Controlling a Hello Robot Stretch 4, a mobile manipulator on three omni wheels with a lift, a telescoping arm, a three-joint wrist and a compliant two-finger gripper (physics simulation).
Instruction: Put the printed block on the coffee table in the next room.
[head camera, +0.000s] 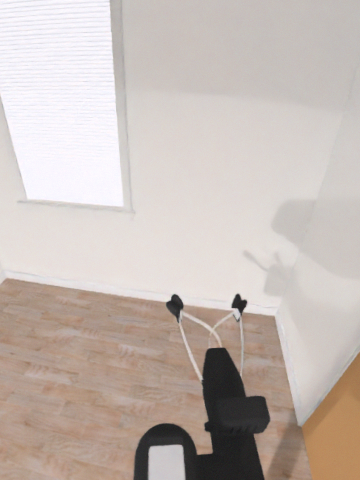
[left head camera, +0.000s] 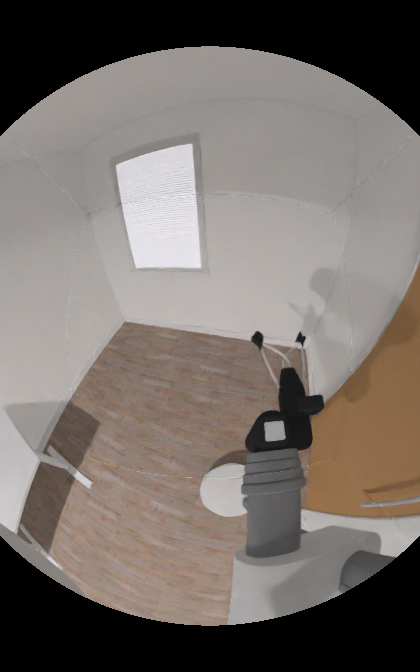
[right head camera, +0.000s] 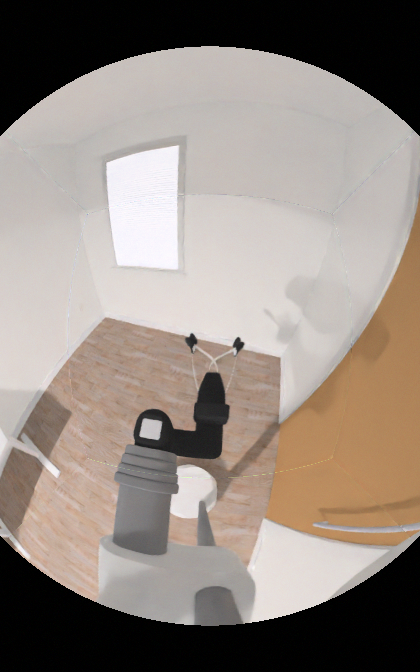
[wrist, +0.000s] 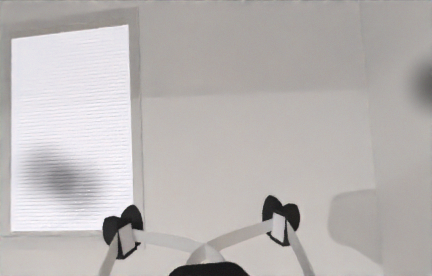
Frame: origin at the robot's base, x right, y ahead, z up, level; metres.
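Seen in the pictures: gripper, fingertip midpoint: (head camera: 205, 296) (wrist: 203, 216).
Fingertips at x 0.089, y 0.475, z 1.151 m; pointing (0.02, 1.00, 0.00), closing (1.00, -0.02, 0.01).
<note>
A point is followed by its place in that frame.
My gripper (head camera: 207, 306) {x 0.089, y 0.475, z 1.151 m} (left head camera: 279, 340) (right head camera: 215, 344) (wrist: 203, 216) {x 0.089, y 0.475, z 1.151 m} is open, with its two black fingertips wide apart and no object between them. It points toward the wall below and to the right of the window, above the wood floor. The printed block does not show in any of the views. The coffee table of the task cannot be made out in these views.
An orange-brown panel (head camera: 335, 420) {x 0.753, y 0.478, z 0.357 m} (left head camera: 370, 450) (right head camera: 345, 450) with a metal handle stands close on the right. A window (head camera: 65, 110) {x -0.583, y 1.752, z 1.431 m} is in the wall ahead. White legs (left head camera: 70, 467) (right head camera: 40, 455) show at the lower left. The round white base (left head camera: 222, 492) (right head camera: 192, 492) is below the arm.
</note>
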